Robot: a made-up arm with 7 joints. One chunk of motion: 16 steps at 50 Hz.
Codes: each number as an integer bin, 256 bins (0 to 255) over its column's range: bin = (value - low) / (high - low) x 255, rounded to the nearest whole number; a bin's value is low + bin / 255 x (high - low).
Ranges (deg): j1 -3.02..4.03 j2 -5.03..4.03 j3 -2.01..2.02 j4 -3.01..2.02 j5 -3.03..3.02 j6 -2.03..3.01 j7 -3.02..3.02
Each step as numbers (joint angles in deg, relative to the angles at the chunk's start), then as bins.
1 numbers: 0.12 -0.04 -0.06 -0.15 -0.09 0.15 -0.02
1 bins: 114 140 123 145 124 110 127
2 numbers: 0.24 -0.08 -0.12 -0.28 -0.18 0.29 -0.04
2 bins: 118 139 120 138 120 117 126
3 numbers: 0.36 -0.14 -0.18 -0.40 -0.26 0.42 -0.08
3 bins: 122 138 116 132 117 124 124
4 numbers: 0.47 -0.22 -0.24 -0.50 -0.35 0.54 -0.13
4 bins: 126 135 112 127 113 130 122
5 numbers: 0.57 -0.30 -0.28 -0.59 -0.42 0.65 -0.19
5 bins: 130 133 109 123 110 136 119
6 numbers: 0.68 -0.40 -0.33 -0.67 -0.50 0.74 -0.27
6 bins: 134 130 106 119 107 140 116
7 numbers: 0.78 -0.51 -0.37 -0.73 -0.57 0.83 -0.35
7 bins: 137 127 104 116 104 145 113
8 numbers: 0.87 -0.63 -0.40 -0.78 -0.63 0.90 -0.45
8 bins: 141 124 102 113 101 148 109
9 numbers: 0.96 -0.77 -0.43 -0.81 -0.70 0.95 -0.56
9 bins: 144 120 100 112 98 151 104
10 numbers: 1.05 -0.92 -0.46 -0.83 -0.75 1.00 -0.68
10 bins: 147 116 98 111 96 153 99
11 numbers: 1.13 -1.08 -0.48 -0.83 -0.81 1.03 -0.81
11 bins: 150 111 97 111 94 155 93
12 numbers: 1.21 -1.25 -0.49 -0.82 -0.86 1.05 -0.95
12 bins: 153 106 96 111 91 156 87
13 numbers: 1.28 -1.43 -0.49 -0.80 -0.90 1.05 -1.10
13 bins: 156 101 96 112 90 156 81
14 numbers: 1.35 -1.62 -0.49 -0.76 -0.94 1.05 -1.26
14 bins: 158 96 96 114 88 156 74
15 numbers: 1.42 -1.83 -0.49 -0.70 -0.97 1.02 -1.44
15 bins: 161 90 96 117 87 154 67
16 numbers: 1.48 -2.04 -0.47 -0.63 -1.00 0.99 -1.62
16 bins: 163 84 97 121 86 153 59
